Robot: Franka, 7 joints.
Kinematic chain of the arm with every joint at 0, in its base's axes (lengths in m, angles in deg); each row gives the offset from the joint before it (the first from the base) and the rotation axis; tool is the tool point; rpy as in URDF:
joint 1: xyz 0 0 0.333 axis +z
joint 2: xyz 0 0 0 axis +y
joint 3: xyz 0 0 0.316 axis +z
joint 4: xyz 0.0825 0 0 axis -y
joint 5: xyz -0.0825 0 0.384 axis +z
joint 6: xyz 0 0 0 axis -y
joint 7: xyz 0.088 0 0 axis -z
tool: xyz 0 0 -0.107 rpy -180 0 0
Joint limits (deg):
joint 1: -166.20..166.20
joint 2: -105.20..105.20
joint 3: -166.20..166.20
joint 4: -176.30..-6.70
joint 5: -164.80..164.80
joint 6: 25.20..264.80
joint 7: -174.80..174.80
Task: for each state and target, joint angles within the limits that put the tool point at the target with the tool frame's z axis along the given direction. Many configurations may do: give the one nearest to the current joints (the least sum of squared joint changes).
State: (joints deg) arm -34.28 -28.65 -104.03 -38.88 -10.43 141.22 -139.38
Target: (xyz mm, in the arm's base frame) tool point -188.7 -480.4 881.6 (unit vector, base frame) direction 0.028 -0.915 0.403
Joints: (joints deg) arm -9.76 -32.00 -72.93 -87.21 -24.20 192.51 -139.38
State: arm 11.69 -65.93 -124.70 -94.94 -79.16 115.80 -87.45
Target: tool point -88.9 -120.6 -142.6 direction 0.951 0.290 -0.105
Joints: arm -22.67 -88.78 -157.75 -128.64 -41.62 110.86 -87.45
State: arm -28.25 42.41 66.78 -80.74 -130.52 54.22 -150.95
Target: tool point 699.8 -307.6 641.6 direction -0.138 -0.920 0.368
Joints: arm -39.40 50.54 52.40 -47.15 -149.82 87.39 -150.95
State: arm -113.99 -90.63 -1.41 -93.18 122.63 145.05 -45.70
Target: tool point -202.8 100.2 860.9 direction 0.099 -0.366 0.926
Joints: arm -104.04 -84.14 -22.18 -122.52 114.29 144.34 -45.70
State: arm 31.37 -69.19 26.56 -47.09 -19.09 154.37 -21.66
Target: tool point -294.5 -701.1 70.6 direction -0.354 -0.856 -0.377
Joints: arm 66.95 -104.93 30.59 -6.74 -13.70 193.61 -21.66
